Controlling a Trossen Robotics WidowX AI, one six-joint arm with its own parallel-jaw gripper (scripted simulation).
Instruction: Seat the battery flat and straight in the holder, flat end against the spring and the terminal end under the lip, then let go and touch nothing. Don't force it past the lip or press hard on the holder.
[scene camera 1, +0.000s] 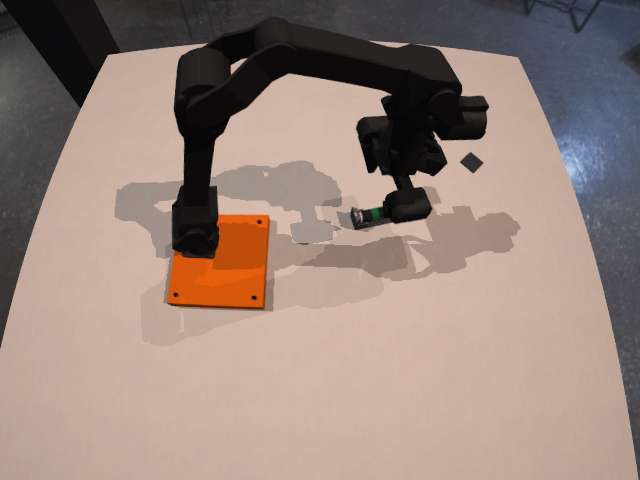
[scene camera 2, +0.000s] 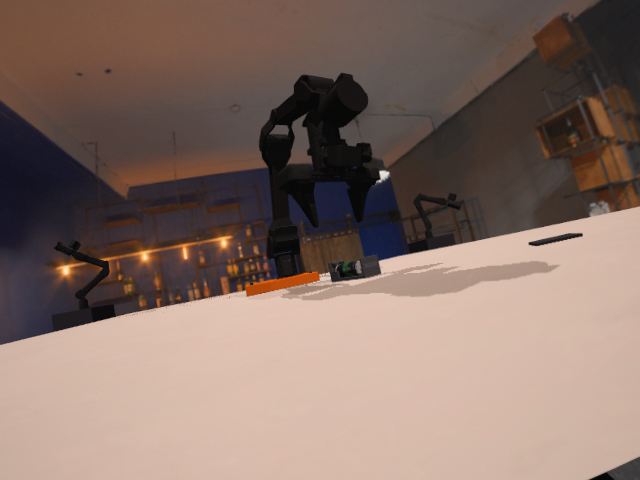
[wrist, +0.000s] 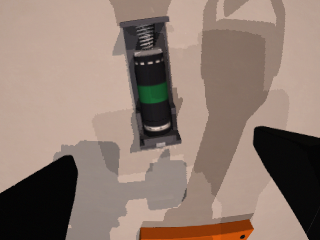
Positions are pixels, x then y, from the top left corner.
my gripper: scene camera 1; scene camera 2 339, 224; wrist
same spot on my gripper: (wrist: 45, 198) = (scene camera 1: 376, 162)
